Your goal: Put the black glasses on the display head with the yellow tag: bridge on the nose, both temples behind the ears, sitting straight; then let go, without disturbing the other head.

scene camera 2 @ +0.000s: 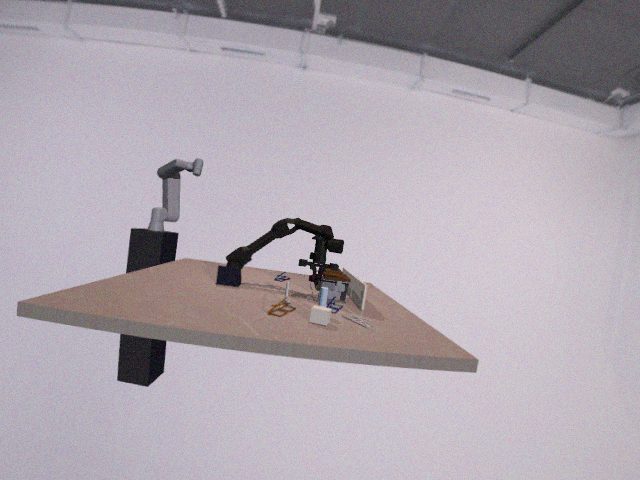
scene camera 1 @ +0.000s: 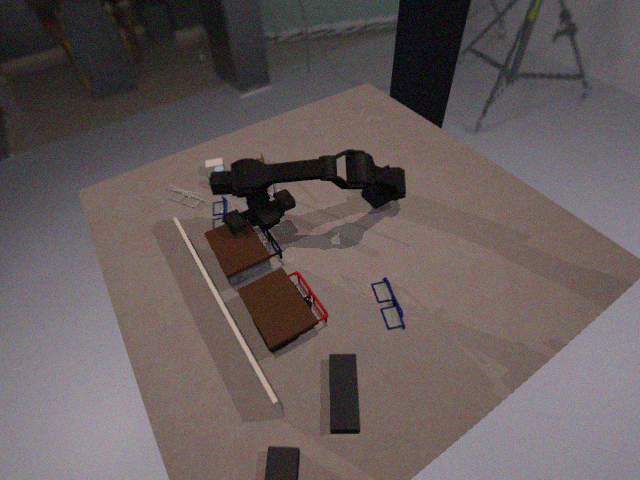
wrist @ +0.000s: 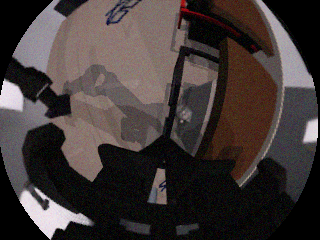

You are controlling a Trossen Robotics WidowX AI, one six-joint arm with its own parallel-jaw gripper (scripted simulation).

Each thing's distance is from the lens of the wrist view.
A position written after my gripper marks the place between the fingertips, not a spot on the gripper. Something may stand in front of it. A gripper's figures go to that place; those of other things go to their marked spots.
my gripper [wrist: 164, 138]: 0.10 m
black glasses [wrist: 174, 95]: 0.07 m
